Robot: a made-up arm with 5 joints.
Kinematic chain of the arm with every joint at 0, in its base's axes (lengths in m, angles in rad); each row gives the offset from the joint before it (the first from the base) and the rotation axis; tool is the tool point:
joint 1: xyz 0 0 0.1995 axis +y
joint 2: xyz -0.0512 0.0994 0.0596 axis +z
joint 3: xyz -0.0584 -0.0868 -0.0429 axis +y
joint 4: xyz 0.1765 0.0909 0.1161 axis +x
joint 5: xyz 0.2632 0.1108 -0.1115 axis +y
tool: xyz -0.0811 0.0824 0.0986
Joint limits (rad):
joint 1: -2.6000..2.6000
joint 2: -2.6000..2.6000
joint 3: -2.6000..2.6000
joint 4: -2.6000..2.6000
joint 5: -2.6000..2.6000
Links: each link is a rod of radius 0.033 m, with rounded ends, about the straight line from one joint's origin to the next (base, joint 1, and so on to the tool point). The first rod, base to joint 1, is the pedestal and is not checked.
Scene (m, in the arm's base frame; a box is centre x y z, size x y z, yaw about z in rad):
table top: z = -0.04
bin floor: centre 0.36 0.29 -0.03 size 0.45 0.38 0.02 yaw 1
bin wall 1: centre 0.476 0.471 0.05 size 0.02 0.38 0.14 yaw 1
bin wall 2: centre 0.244 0.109 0.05 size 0.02 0.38 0.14 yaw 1
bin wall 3: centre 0.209 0.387 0.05 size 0.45 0.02 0.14 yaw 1
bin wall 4: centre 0.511 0.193 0.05 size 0.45 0.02 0.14 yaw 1
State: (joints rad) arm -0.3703 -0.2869 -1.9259 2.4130 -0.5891
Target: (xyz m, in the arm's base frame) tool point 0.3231 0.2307 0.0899
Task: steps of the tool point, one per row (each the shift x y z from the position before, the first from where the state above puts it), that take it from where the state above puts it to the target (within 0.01 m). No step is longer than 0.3 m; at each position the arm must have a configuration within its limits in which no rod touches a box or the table.
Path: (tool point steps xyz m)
1: 0.0700 -0.0934 0.2235
2: 0.1768 -0.0653 0.1628
3: 0.2350 -0.0231 0.0600
4: 0.2285 0.0236 -0.0540
5: 0.1618 0.0644 -0.1458
6: 0.0566 0.0899 -0.1900
7: -0.0553 0.0944 -0.1777

